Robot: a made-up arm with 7 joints. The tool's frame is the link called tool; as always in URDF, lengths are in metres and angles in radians.
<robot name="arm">
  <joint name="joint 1" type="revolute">
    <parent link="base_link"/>
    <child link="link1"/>
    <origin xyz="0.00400 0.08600 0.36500" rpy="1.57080 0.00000 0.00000"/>
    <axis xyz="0 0 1"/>
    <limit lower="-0.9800" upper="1.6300" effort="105" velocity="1.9"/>
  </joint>
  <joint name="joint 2" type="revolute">
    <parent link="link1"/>
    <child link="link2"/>
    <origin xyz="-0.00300 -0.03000 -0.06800" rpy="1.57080 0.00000 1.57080"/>
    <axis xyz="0 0 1"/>
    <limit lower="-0.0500" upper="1.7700" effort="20" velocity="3"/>
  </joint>
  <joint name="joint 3" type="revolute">
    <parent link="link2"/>
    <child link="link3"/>
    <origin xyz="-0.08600 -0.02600 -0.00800" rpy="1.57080 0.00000 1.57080"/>
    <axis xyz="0 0 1"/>
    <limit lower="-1.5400" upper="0.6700" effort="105" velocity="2.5"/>
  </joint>
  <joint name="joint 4" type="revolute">
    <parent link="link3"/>
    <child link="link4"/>
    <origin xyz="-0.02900 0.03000 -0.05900" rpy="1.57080 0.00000 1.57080"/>
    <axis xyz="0 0 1"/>
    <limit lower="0.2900" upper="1.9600" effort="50" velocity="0.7"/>
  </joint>
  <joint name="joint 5" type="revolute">
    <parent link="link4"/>
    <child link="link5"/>
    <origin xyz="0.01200 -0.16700 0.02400" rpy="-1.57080 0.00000 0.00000"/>
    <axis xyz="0 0 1"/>
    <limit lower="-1.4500" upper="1.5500" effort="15" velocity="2"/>
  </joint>
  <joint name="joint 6" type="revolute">
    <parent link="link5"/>
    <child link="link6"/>
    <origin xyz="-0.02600 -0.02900 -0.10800" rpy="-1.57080 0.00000 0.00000"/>
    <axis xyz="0 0 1"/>
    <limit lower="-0.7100" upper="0.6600" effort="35" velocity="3"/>
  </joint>
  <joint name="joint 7" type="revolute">
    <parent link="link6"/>
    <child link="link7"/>
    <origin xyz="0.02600 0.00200 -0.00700" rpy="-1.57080 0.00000 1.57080"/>
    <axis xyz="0 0 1"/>
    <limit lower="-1.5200" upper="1.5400" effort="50" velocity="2.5"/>
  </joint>
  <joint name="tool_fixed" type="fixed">
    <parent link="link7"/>
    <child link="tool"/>
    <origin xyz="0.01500 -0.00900 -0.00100" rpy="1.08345 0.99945 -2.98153"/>
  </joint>
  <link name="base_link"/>
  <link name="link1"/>
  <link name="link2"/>
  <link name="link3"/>
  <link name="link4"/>
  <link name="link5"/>
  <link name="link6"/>
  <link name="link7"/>
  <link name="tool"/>
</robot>
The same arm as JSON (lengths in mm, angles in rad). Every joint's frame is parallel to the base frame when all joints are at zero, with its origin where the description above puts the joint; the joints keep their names.
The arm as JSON. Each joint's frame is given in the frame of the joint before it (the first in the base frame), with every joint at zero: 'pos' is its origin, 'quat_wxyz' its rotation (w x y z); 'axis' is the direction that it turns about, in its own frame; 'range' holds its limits. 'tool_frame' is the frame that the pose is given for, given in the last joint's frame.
{
  "length_unit": "mm",
  "angle_unit": "rad",
  "joints": [
    {
      "joint": "joint 1",
      "pos": [
        4.0,
        86.0,
        365.0
      ],
      "quat_wxyz": [
        1.0,
        0.0,
        0.0,
        0.0
      ],
      "axis": "-y",
      "range": [
        -0.98,
        1.63
      ]
    },
    {
      "joint": "joint 2",
      "pos": [
        -3.0,
        68.0,
        -30.0
      ],
      "quat_wxyz": [
        1.0,
        0.0,
        0.0,
        0.0
      ],
      "axis": "+x",
      "range": [
        -0.05,
        1.77
      ]
    },
    {
      "joint": "joint 3",
      "pos": [
        -8.0,
        26.0,
        -86.0
      ],
      "quat_wxyz": [
        1.0,
        0.0,
        0.0,
        0.0
      ],
      "axis": "+z",
      "range": [
        -1.54,
        0.67
      ]
    },
    {
      "joint": "joint 4",
      "pos": [
        30.0,
        29.0,
        -59.0
      ],
      "quat_wxyz": [
        1.0,
        0.0,
        0.0,
        0.0
      ],
      "axis": "-y",
      "range": [
        0.29,
        1.96
      ]
    },
    {
      "joint": "joint 5",
      "pos": [
        12.0,
        -24.0,
        -167.0
      ],
      "quat_wxyz": [
        1.0,
        0.0,
        0.0,
        0.0
      ],
      "axis": "+z",
      "range": [
        -1.45,
        1.55
      ]
    },
    {
      "joint": "joint 6",
      "pos": [
        -26.0,
        -29.0,
        -108.0
      ],
      "quat_wxyz": [
        1.0,
        0.0,
        0.0,
        0.0
      ],
      "axis": "+y",
      "range": [
        -0.71,
        0.66
      ]
    },
    {
      "joint": "joint 7",
      "pos": [
        26.0,
        -7.0,
        -2.0
      ],
      "quat_wxyz": [
        1.0,
        0.0,
        0.0,
        0.0
      ],
      "axis": "-x",
      "range": [
        -1.52,
        1.54
      ]
    }
  ],
  "tool_frame": {
    "pos": [
      1.0,
      9.0,
      -15.0
    ],
    "quat_wxyz": [
      0.859013,
      0.427414,
      -0.229065,
      0.164145
    ]
  }
}

